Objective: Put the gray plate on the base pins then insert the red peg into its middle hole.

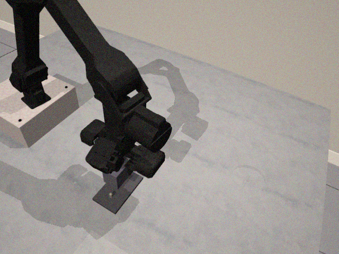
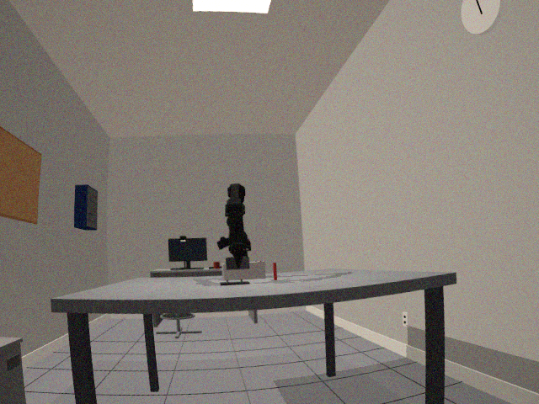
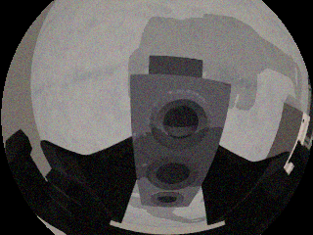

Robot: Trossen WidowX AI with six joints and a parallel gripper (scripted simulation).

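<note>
My gripper tip is 160 mm past the red peg, 150 mm to the right of it and 30 mm above it. Round my gripper tip: gray plate 30 mm above.
</note>
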